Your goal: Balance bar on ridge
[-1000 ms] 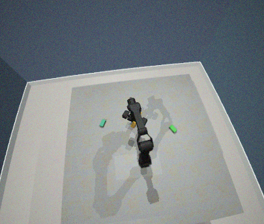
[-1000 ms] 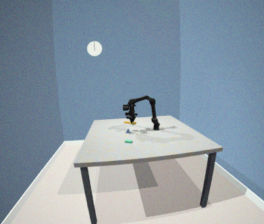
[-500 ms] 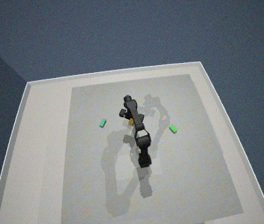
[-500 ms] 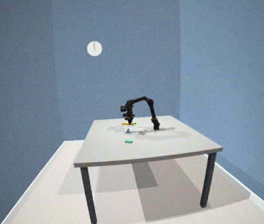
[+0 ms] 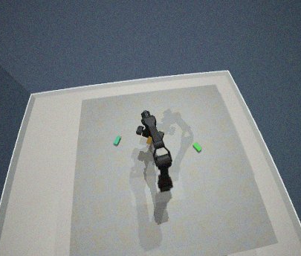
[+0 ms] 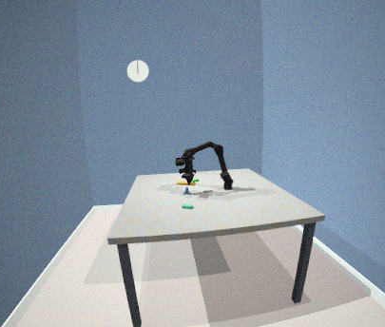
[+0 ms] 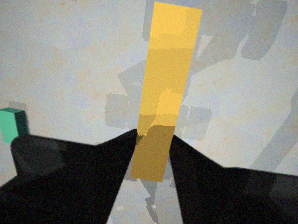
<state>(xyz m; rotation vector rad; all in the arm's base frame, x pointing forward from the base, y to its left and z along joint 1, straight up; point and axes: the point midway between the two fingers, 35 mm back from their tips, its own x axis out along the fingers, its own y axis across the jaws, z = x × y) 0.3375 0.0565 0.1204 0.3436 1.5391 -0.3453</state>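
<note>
Now: the blue-grey ridge 2 cm ahead of my gripper tip, 1 cm to the right of it and 6 cm below it. Also, from my gripper tip: yellow bar 3 cm ahead, 1 cm to the right; then teal block 5 cm ahead, 26 cm to the left, 8 cm below.
</note>
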